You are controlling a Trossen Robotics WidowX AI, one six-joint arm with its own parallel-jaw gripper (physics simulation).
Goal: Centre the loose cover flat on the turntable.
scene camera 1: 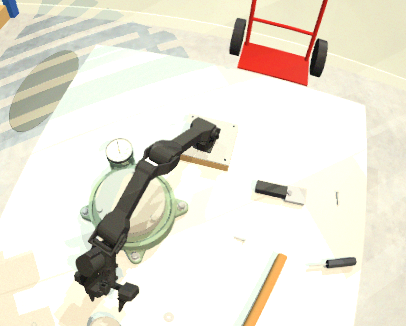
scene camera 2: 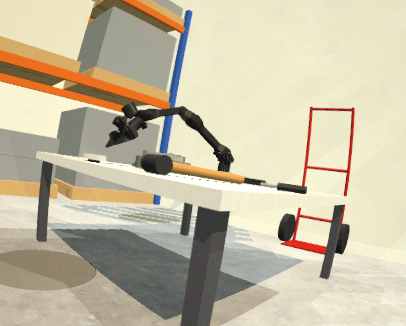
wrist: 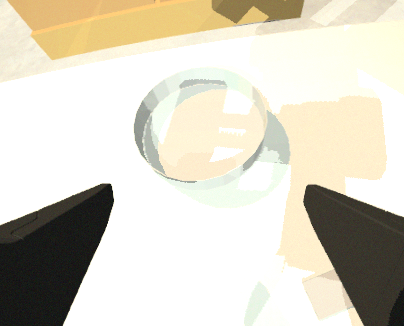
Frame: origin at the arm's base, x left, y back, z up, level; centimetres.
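Seen in the pictures: gripper, fingertip midpoint: (scene camera 1: 106, 306) (scene camera 2: 110, 145) (wrist: 210, 193); arm's base, origin of the base link: (scene camera 1: 204, 143).
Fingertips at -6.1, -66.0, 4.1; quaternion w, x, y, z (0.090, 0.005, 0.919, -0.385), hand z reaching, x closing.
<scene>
Pixels of each thing's top centre, then the offset from my fingertips to it, as dx, dy, dz. "*": a spot on its surface instead.
- loose cover, middle of its top: (wrist: 197, 116) (scene camera 2: 94, 154) +1.9, -7.6, -5.0
- turntable, surface spot: (scene camera 2: 138, 161) * -7.7, +19.9, -5.0
- round dial, surface spot: (scene camera 1: 119, 150) * -18.1, +48.8, +2.1
- hammer with an orange handle, middle of its top: (scene camera 1: 259, 308) (scene camera 2: 201, 161) +41.6, +16.7, -2.0
- black-handled scraper, middle of its top: (scene camera 1: 282, 189) (scene camera 2: 260, 179) +37.0, +59.4, -5.2
- screwdriver, middle of its top: (scene camera 1: 334, 262) (scene camera 2: 284, 183) +62.2, +39.6, -5.3
The loose cover (scene camera 1: 104, 320) (scene camera 2: 94, 157) (wrist: 142, 127) is a pale round shallow piece with a thin raised rim, lying on the white table at the bottom left of scene camera 1, apart from the turntable. The turntable (scene camera 1: 156, 198) (scene camera 2: 138, 161) is a round beige disc in a green ring with bolted lugs; the arm hides part of it. My gripper (scene camera 1: 106, 303) (scene camera 2: 108, 144) (wrist: 210, 193) is open and empty, above the table between the turntable and the cover. In the wrist view the cover lies beyond the fingertips, between their lines.
A round dial (scene camera 1: 119, 150) stands behind the turntable. A hammer with an orange handle (scene camera 1: 267, 290) (scene camera 2: 207, 172), a black-handled scraper (scene camera 1: 271, 189) and a screwdriver (scene camera 1: 341, 262) lie to the right. A red hand truck (scene camera 1: 275, 64) (scene camera 2: 306, 145) stands beyond the table (scene camera 1: 320, 120) (scene camera 2: 220, 198).
</scene>
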